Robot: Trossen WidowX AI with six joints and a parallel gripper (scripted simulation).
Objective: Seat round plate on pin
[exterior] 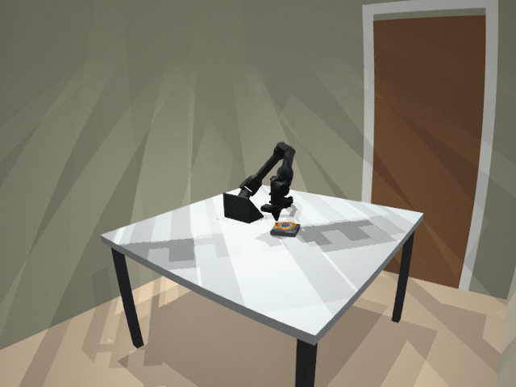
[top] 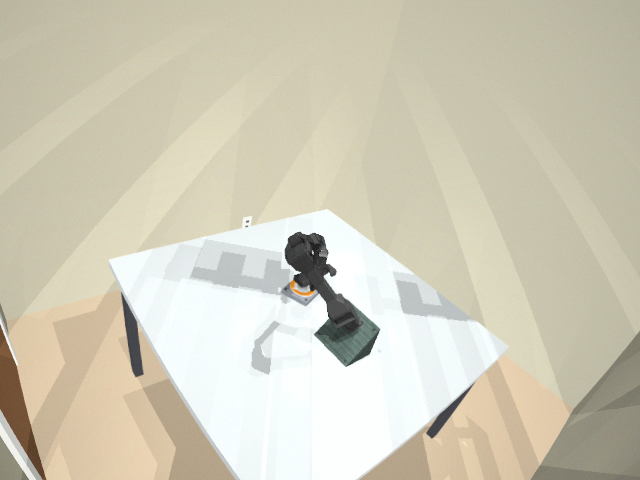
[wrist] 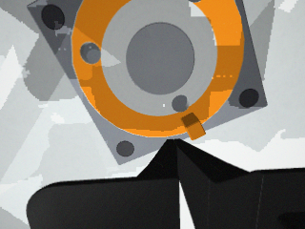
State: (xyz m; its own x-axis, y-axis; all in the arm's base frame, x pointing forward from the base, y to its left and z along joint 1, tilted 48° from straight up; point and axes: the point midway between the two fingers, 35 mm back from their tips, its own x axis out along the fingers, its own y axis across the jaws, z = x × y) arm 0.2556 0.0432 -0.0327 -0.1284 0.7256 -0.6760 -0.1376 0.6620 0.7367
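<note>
The round plate is 30 mm ahead of my gripper tip and 10 mm below it. Also, from my gripper tip: square base 50 mm ahead, 10 mm to the left, 30 mm below.
</note>
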